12 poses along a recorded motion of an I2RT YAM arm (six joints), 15 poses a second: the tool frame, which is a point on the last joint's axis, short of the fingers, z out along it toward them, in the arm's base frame.
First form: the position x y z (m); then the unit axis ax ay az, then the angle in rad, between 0 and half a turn.
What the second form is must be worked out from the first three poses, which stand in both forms.
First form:
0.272, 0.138, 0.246, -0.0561, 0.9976, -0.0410, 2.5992
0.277, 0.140, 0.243, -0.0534, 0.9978, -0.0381, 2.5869
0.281, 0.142, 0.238, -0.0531, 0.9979, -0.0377, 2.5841
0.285, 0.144, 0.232, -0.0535, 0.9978, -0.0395, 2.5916
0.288, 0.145, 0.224, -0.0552, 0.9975, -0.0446, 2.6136
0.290, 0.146, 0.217, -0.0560, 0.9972, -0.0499, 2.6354
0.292, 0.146, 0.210, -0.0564, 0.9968, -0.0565, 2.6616
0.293, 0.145, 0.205, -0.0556, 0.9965, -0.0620, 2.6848
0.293, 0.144, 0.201, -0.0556, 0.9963, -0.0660, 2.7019
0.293, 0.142, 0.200, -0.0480, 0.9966, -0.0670, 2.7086
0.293, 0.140, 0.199, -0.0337, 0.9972, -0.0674, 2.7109
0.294, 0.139, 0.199, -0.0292, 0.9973, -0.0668, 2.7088
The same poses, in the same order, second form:
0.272, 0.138, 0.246, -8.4, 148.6, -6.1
0.277, 0.140, 0.243, -7.9, 147.9, -5.6
0.281, 0.142, 0.238, -7.9, 147.7, -5.6
0.285, 0.144, 0.232, -7.9, 148.2, -5.9
0.288, 0.145, 0.224, -8.3, 149.4, -6.7
0.290, 0.146, 0.217, -8.5, 150.6, -7.5
0.292, 0.146, 0.210, -8.6, 152.0, -8.6
0.293, 0.145, 0.205, -8.6, 153.3, -9.5
0.293, 0.144, 0.201, -8.6, 154.2, -10.2
0.293, 0.142, 0.200, -7.4, 154.7, -10.4
0.293, 0.140, 0.199, -5.2, 154.9, -10.5
0.294, 0.139, 0.199, -4.5, 154.8, -10.4

